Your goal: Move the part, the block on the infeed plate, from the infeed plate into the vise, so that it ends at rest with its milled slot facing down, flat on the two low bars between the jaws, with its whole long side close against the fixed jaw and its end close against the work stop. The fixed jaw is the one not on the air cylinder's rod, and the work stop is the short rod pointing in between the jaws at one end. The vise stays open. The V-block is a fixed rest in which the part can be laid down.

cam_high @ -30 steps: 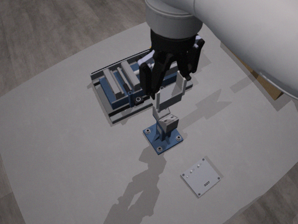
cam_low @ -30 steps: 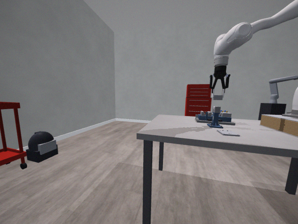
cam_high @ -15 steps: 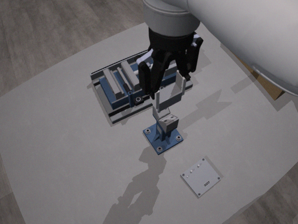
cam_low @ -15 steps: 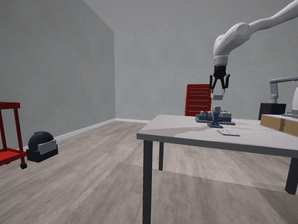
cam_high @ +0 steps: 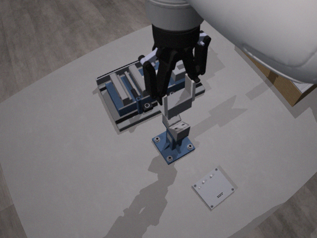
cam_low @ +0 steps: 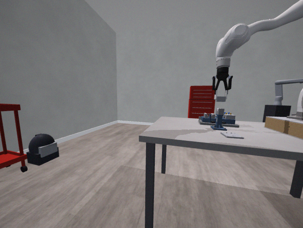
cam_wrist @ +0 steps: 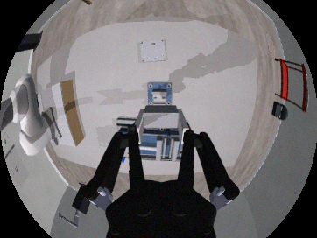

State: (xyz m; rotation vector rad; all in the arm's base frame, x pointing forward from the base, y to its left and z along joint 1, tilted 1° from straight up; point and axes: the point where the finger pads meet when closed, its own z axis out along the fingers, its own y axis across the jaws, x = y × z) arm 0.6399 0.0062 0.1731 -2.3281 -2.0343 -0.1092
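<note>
The part lies 3 cm below my hand. Round my hand: work stop 1 cm ahead, 15 cm to the right, 17 cm below; then moving jaw 3 cm behind, 19 cm to the right, 18 cm below; then blue post 1 cm ahead, 13 cm to the right, 20 cm below.
</note>
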